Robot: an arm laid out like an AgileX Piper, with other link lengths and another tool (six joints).
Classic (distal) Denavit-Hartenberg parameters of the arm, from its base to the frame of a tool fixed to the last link. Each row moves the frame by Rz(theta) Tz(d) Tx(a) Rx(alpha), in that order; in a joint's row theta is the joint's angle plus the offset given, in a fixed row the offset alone. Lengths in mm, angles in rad.
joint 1: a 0  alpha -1.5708  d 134.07  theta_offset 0
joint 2: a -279.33  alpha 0  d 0  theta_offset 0.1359
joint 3: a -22.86  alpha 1.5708  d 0  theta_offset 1.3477
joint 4: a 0  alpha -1.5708  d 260.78  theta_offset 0
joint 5: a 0  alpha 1.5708  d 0  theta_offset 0
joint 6: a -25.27  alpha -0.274  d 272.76  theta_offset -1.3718
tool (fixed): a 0  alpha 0  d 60.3  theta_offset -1.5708
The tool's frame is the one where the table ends.
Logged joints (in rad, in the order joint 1, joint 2, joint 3, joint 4, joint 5, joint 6), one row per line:
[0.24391, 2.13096, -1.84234, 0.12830, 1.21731, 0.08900]
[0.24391, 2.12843, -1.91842, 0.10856, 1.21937, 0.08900]
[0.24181, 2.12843, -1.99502, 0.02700, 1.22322, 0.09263]
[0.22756, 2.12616, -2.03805, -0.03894, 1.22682, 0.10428]
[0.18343, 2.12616, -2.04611, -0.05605, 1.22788, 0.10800]
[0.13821, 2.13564, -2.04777, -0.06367, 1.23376, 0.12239]
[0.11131, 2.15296, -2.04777, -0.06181, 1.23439, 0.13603]
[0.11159, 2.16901, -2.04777, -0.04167, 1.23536, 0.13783]
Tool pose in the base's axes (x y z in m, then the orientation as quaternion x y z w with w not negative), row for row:
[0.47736, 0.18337, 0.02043, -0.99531, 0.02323, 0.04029, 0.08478]
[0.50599, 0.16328, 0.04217, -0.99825, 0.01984, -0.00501, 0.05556]
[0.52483, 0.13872, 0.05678, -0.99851, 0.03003, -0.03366, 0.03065]
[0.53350, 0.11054, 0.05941, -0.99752, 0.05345, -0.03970, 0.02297]
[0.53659, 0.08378, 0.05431, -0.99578, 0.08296, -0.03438, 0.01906]
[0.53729, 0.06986, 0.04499, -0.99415, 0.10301, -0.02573, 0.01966]
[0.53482, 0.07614, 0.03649, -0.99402, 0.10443, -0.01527, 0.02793]
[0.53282, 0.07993, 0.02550, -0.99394, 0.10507, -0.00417, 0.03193]
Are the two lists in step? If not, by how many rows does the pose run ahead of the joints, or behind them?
The pose runs 1 row ahead of the joints: the pose in row i belongs to the joints in row i + 1.
